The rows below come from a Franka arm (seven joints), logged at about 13 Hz.
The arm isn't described. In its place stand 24 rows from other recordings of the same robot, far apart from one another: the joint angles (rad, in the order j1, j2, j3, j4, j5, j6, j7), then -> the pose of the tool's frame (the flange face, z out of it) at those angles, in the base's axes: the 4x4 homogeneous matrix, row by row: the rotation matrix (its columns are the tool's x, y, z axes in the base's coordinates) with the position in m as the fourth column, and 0 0 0 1 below.
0.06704, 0.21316, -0.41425, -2.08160, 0.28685, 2.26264, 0.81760 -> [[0.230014 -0.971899 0.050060 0.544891], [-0.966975 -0.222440 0.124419 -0.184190], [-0.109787 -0.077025 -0.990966 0.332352], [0 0 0 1]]
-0.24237, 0.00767, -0.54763, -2.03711, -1.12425, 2.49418, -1.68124 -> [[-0.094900 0.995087 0.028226 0.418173], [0.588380 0.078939 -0.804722 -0.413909], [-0.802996 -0.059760 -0.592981 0.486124], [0 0 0 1]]
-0.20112, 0.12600, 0.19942, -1.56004, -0.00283, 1.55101, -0.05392 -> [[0.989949 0.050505 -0.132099 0.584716], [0.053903 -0.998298 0.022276 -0.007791], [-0.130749 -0.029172 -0.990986 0.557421], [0 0 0 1]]
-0.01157, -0.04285, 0.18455, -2.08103, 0.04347, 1.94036, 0.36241 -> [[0.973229 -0.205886 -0.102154 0.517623], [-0.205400 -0.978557 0.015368 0.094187], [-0.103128 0.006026 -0.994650 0.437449], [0 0 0 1]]
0.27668, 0.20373, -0.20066, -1.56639, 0.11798, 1.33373, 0.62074 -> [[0.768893 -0.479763 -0.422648 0.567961], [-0.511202 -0.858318 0.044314 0.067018], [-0.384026 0.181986 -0.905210 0.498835], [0 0 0 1]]
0.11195, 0.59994, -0.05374, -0.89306, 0.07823, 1.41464, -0.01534 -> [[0.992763 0.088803 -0.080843 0.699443], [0.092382 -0.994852 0.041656 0.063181], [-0.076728 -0.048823 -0.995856 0.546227], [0 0 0 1]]
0.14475, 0.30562, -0.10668, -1.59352, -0.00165, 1.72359, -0.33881 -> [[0.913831 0.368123 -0.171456 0.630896], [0.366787 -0.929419 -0.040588 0.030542], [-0.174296 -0.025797 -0.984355 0.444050], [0 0 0 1]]
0.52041, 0.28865, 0.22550, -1.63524, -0.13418, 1.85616, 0.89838 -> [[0.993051 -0.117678 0.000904 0.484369], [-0.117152 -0.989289 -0.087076 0.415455], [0.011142 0.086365 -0.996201 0.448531], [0 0 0 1]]
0.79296, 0.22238, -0.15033, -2.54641, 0.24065, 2.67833, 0.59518 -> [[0.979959 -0.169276 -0.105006 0.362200], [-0.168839 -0.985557 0.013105 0.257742], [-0.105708 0.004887 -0.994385 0.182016], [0 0 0 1]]
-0.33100, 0.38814, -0.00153, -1.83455, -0.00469, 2.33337, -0.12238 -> [[0.973020 -0.206396 0.103118 0.614908], [-0.203301 -0.978307 -0.039795 -0.212367], [0.109095 0.017758 -0.993873 0.330258], [0 0 0 1]]
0.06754, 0.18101, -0.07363, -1.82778, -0.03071, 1.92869, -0.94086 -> [[0.580643 0.810262 -0.079553 0.599895], [0.810199 -0.584679 -0.041564 -0.003814], [-0.080191 -0.040320 -0.995964 0.427474], [0 0 0 1]]
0.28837, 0.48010, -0.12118, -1.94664, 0.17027, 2.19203, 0.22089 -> [[0.959147 -0.161588 -0.232221 0.584975], [-0.155938 -0.986847 0.042608 0.106481], [-0.236052 -0.004655 -0.971729 0.216697], [0 0 0 1]]
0.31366, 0.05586, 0.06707, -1.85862, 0.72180, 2.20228, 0.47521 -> [[0.912313 -0.389173 0.127395 0.555353], [-0.377794 -0.679899 0.628498 0.245945], [-0.157979 -0.621516 -0.767307 0.522804], [0 0 0 1]]
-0.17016, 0.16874, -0.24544, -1.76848, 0.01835, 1.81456, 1.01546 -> [[0.132354 -0.984316 -0.116638 0.548790], [-0.990326 -0.136266 0.026202 -0.232854], [-0.041685 0.112042 -0.992829 0.455948], [0 0 0 1]]
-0.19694, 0.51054, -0.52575, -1.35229, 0.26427, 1.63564, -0.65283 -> [[0.990495 -0.078111 -0.113220 0.564951], [-0.065238 -0.991422 0.113258 -0.372504], [-0.121095 -0.104795 -0.987094 0.446161], [0 0 0 1]]
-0.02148, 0.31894, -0.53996, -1.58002, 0.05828, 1.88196, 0.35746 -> [[0.613685 -0.788909 -0.031840 0.570599], [-0.787017 -0.607988 -0.104667 -0.308348], [0.063214 0.089291 -0.993998 0.478475], [0 0 0 1]]
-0.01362, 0.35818, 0.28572, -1.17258, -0.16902, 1.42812, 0.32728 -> [[0.994264 -0.081143 -0.069683 0.632270], [-0.087220 -0.992195 -0.089115 0.117719], [-0.061908 0.094682 -0.993581 0.589425], [0 0 0 1]]
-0.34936, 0.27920, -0.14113, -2.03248, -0.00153, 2.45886, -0.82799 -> [[0.936336 0.332179 0.113714 0.537861], [0.343756 -0.933242 -0.104358 -0.283883], [0.071457 0.136805 -0.988017 0.324396], [0 0 0 1]]
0.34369, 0.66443, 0.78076, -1.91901, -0.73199, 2.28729, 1.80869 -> [[0.960153 -0.270400 0.070634 0.299655], [-0.268399 -0.962612 -0.036605 0.539905], [0.077892 0.016189 -0.996830 0.223438], [0 0 0 1]]
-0.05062, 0.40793, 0.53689, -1.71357, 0.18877, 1.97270, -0.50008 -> [[0.648923 0.722127 -0.239646 0.576792], [0.757450 -0.583380 0.293149 0.281721], [0.071886 -0.371751 -0.925545 0.377009], [0 0 0 1]]
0.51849, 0.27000, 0.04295, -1.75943, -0.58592, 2.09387, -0.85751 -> [[-0.056886 0.931968 0.358050 0.559635], [0.926375 0.183000 -0.329152 0.317718], [-0.372282 0.312964 -0.873762 0.425530], [0 0 0 1]]
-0.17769, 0.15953, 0.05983, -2.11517, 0.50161, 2.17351, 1.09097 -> [[0.054829 -0.998410 0.013073 0.555824], [-0.912721 -0.044806 0.406118 -0.047731], [-0.404887 -0.034199 -0.913727 0.334831], [0 0 0 1]]
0.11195, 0.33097, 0.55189, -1.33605, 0.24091, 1.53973, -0.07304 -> [[0.746169 0.593153 -0.302327 0.517708], [0.664014 -0.695890 0.273536 0.367569], [-0.048137 -0.404853 -0.913114 0.566811], [0 0 0 1]]
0.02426, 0.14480, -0.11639, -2.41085, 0.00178, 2.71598, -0.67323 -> [[0.826078 0.540807 0.158500 0.510114], [0.551545 -0.833594 -0.030321 -0.047661], [0.115727 0.112467 -0.986893 0.268391], [0 0 0 1]]
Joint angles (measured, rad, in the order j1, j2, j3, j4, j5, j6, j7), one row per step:
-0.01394 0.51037 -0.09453 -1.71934 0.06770 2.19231 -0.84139
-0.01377 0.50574 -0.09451 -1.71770 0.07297 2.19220 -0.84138
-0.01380 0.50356 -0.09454 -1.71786 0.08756 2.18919 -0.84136
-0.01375 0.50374 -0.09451 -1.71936 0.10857 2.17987 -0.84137
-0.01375 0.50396 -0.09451 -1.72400 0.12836 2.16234 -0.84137
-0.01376 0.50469 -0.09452 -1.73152 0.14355 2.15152 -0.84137
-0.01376 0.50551 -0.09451 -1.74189 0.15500 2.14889 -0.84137
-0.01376 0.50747 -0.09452 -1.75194 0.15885 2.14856 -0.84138
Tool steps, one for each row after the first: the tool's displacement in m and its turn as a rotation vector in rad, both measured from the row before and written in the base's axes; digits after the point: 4 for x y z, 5 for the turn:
0.0007 0.0003 0.0038 0.00395 -0.00670 -0.00295
-0.0002 0.0005 0.0011 0.01193 -0.00056 -0.00885
-0.0013 0.0010 -0.0015 0.01821 0.00868 -0.01237
-0.0031 0.0012 -0.0036 0.01898 0.02003 -0.01137
-0.0033 0.0009 -0.0046 0.01457 0.01725 -0.00899
-0.0032 0.0006 -0.0052 0.01042 0.01252 -0.00737
-0.0031 0.0002 -0.0056 0.00402 0.01188 -0.00285

